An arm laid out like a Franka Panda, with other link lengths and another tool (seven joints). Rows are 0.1 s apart.
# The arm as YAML. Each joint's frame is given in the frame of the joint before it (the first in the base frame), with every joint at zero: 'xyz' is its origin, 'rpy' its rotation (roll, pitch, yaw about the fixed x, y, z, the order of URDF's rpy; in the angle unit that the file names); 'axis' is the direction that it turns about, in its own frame. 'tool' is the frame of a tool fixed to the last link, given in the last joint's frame.
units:
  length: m
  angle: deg
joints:
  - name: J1
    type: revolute
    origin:
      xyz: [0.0, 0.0, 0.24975]
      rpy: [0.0, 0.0, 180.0]
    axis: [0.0, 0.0, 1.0]
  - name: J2
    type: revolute
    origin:
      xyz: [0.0, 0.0, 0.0]
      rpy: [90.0, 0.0, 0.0]
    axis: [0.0, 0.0, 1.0]
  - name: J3
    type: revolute
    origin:
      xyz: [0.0, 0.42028, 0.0]
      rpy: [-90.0, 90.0, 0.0]
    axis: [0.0, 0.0, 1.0]
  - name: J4
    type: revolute
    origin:
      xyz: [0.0, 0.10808, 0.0]
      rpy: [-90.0, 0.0, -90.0]
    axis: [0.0, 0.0, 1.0]
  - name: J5
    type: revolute
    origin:
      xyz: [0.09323, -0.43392, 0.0]
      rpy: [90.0, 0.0, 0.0]
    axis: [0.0, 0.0, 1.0]
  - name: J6
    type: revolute
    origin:
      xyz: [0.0, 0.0, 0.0]
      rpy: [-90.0, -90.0, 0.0]
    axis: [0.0, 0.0, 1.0]
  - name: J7
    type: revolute
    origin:
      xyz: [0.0, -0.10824, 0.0]
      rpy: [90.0, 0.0, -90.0]
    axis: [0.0, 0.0, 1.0]
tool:
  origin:
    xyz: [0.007, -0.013, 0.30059]
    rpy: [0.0, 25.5, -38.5]
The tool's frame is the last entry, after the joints.
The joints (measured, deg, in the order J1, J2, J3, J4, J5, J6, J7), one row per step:
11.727 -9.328 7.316 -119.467 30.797 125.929 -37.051
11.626 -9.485 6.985 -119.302 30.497 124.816 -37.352
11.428 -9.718 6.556 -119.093 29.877 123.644 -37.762
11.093 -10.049 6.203 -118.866 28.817 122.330 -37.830
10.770 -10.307 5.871 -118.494 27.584 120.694 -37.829
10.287 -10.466 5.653 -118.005 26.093 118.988 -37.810
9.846 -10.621 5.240 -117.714 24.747 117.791 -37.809
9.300 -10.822 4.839 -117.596 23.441 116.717 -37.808
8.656 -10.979 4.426 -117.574 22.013 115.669 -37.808
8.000 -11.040 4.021 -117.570 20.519 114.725 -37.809
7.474 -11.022 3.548 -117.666 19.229 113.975 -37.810
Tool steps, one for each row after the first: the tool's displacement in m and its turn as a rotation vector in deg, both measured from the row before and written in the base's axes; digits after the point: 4 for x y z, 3 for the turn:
-0.0026 -0.0044 0.0003 -0.305 0.449 0.453
-0.0018 -0.0073 0.0011 -0.567 0.251 0.483
-0.0022 -0.0092 0.0012 -0.921 0.311 0.315
-0.0031 -0.0092 0.0008 -1.093 0.534 0.455
-0.0025 -0.0105 0.0003 -1.359 0.542 0.458
-0.0004 -0.0125 -0.0002 -1.203 0.337 0.030
-0.0005 -0.0138 -0.0011 -1.198 0.381 -0.154
-0.0005 -0.0157 -0.0027 -1.339 0.495 -0.265
-0.0001 -0.0162 -0.0037 -1.409 0.528 -0.310
-0.0001 -0.0151 -0.0046 -1.214 0.592 -0.386

